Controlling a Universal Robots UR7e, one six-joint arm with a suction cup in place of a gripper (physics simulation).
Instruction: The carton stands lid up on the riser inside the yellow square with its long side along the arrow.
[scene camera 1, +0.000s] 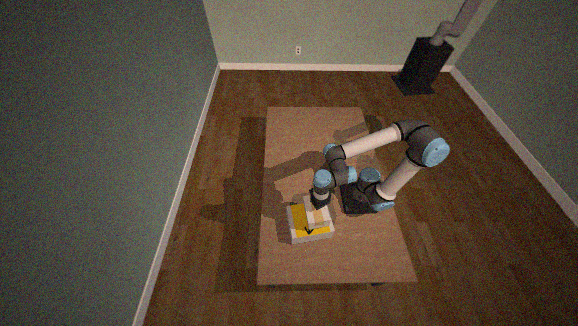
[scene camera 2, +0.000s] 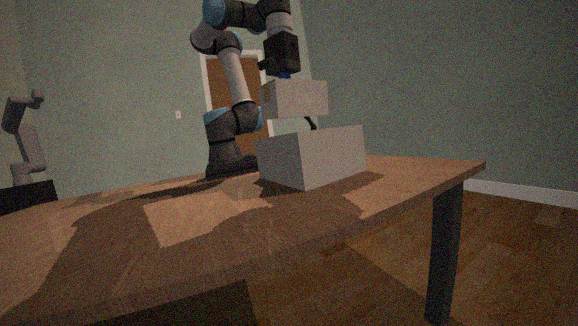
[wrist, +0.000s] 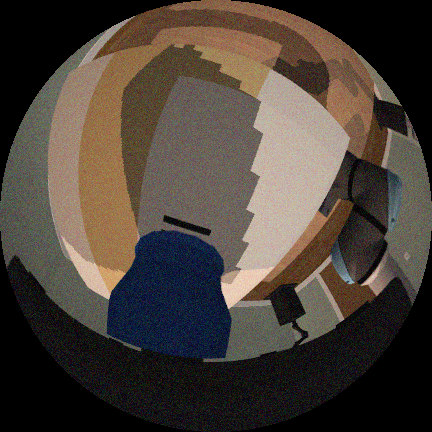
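My gripper, a blue suction cup (scene camera 2: 284, 76) (wrist: 175, 280), is shut on the carton, pressed to its upper face. The carton (scene camera 1: 318, 220) (scene camera 2: 296, 99) (wrist: 200, 155) is pale with brown tape and hangs about level. In scene camera 2 a gap shows between it and the white riser (scene camera 1: 312, 239) (scene camera 2: 332, 155) below. In scene camera 1 its long side runs roughly along the black arrow (scene camera 1: 309, 231), and it covers the right part of the yellow square (scene camera 1: 299, 216). The yellow square is hidden in scene camera 2. The carton's underside is hidden.
The riser stands on the wooden table (scene camera 1: 312, 120) (scene camera 2: 200, 210). My arm's dark base (scene camera 1: 355, 200) (scene camera 2: 227, 162) stands beside it. A second arm on a dark pedestal (scene camera 1: 425, 62) (scene camera 2: 30, 195) stands in the background.
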